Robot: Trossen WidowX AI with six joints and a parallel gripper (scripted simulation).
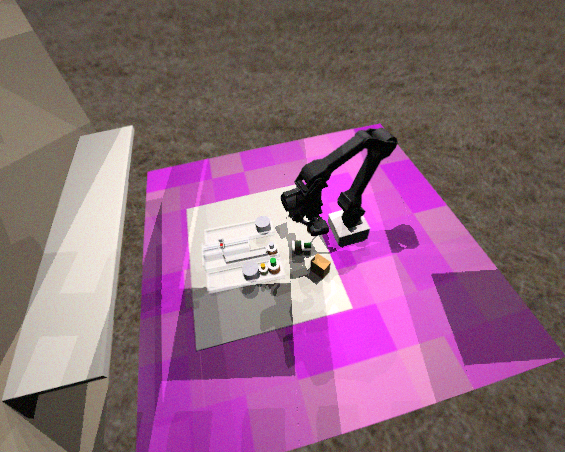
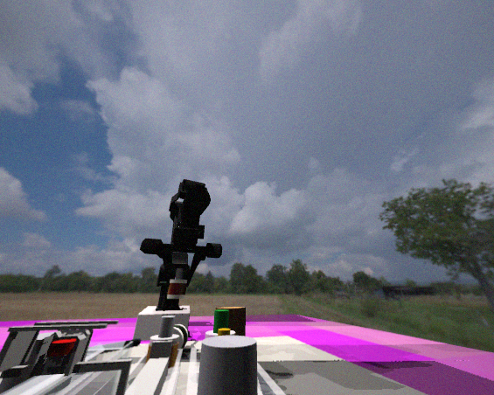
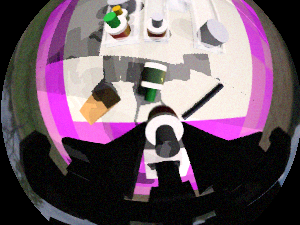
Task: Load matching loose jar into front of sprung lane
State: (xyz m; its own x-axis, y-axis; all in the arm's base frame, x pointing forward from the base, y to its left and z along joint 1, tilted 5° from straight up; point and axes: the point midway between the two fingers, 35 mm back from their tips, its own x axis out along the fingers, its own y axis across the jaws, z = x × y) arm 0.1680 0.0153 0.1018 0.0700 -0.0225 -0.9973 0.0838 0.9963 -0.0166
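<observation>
The pusher lane lies 300 mm ahead of my gripper tip, 50 mm to the right of it and 90 mm below it. The rest, counted from my gripper tip: brown box: 20 mm ahead, 130 mm to the left, 80 mm below; black rod: 10 mm behind, 120 mm to the right, 110 mm below; red mark: 340 mm ahead, 70 mm to the right, 40 mm below.
</observation>
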